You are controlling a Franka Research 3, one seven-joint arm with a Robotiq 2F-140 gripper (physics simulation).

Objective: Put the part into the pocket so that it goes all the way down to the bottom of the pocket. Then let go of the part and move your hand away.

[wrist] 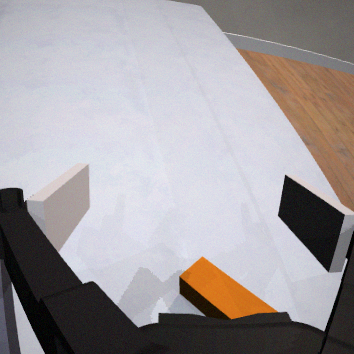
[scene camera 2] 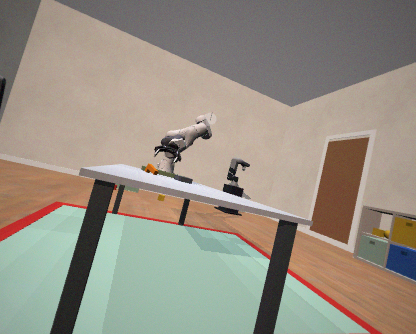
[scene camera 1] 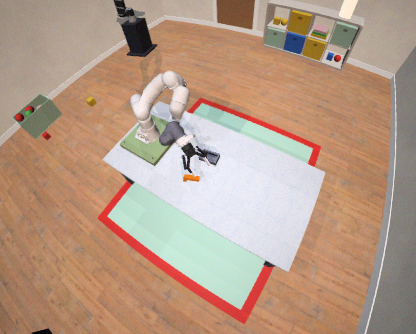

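The orange part [scene camera 1: 191, 178] [scene camera 2: 151, 169] [wrist: 220, 290] rests on the white table, outside the pocket and apart from it. In the wrist view one long bar of it shows at the bottom, and its near end is hidden behind the gripper's body. The dark grey block with the pocket [scene camera 1: 212, 157] [scene camera 2: 183, 179] lies on the table beside the gripper, on the side away from the part. My gripper [scene camera 1: 198, 168] [scene camera 2: 167, 155] [wrist: 187, 190] is wide open and empty, above the table close to the part. The pocket's bottom cannot be made out.
The arm stands on a green base plate [scene camera 1: 150, 155] at one end of the table [scene camera 1: 260, 200] [scene camera 2: 240, 197]. A shelf unit [scene camera 1: 311, 8] stands by the far wall. A black pedestal [scene camera 1: 137, 37] [scene camera 2: 232, 190] with another arm stands on the floor behind.
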